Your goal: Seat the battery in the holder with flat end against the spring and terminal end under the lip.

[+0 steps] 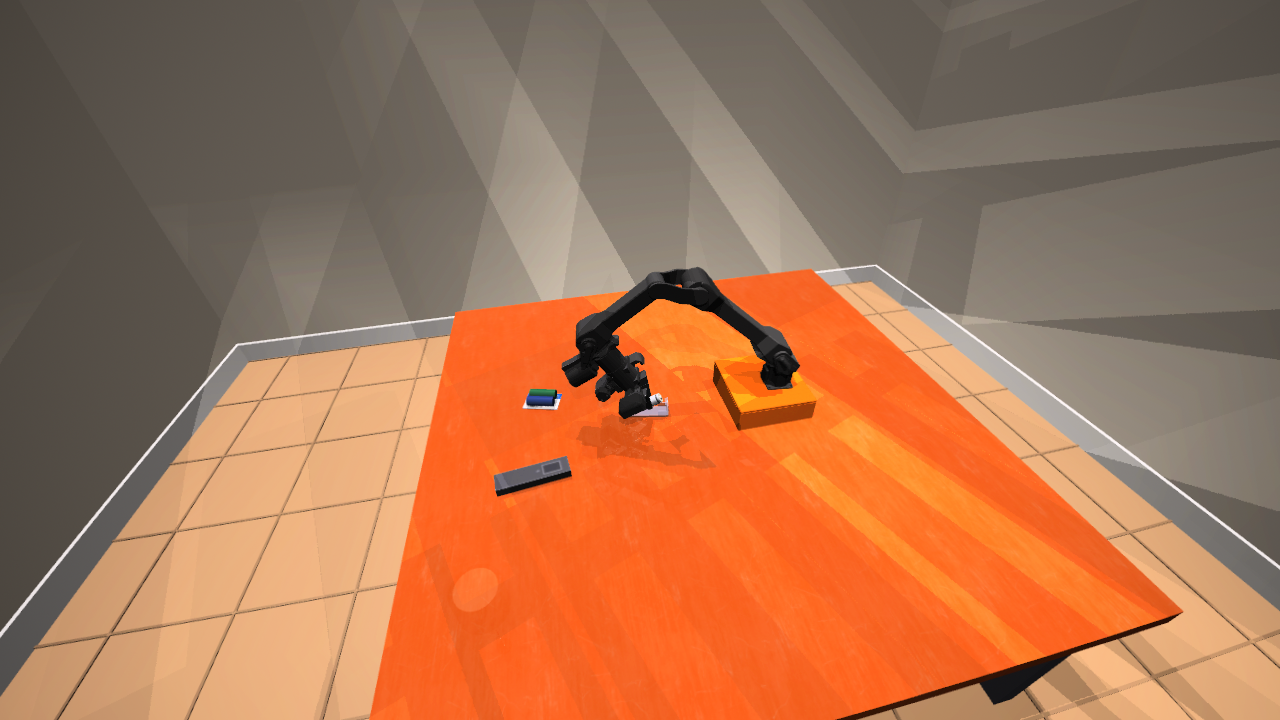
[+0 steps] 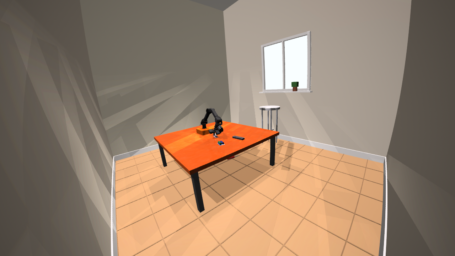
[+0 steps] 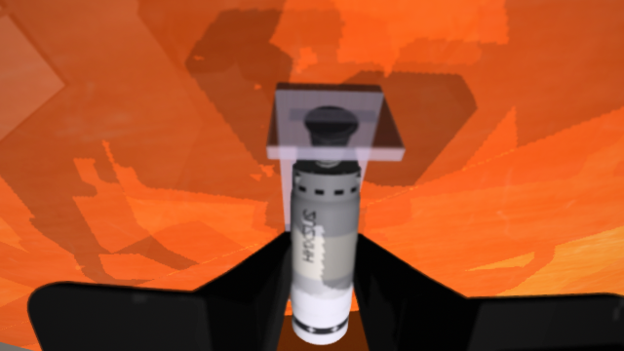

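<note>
My gripper tip is now 1 cm short of the white battery and 1 cm below it. Round my gripper tip: white card (27 cm ahead, 8 cm to the right, 1 cm below); black remote control (28 cm ahead, 17 cm to the left, 1 cm below).
</note>
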